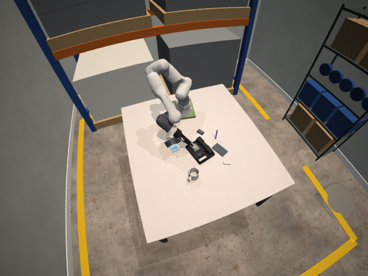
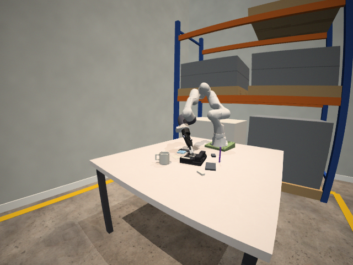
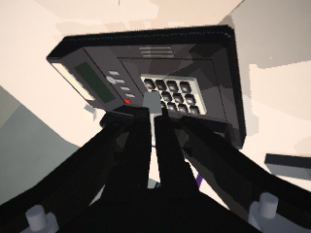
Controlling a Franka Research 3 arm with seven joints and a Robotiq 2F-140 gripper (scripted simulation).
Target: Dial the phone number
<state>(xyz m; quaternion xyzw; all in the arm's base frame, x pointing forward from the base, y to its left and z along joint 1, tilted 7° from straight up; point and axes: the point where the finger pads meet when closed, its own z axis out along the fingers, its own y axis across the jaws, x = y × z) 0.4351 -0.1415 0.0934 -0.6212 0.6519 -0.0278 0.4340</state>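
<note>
The handset is 30 mm ahead of my hand, 100 mm to the left of it and 20 mm below it. From my hand the other things lie so: mug (230 mm ahead, 130 mm to the right, 30 mm below); then purple pen (250 mm to the left); then note (50 mm ahead, 120 mm to the right, 70 mm below).
</note>
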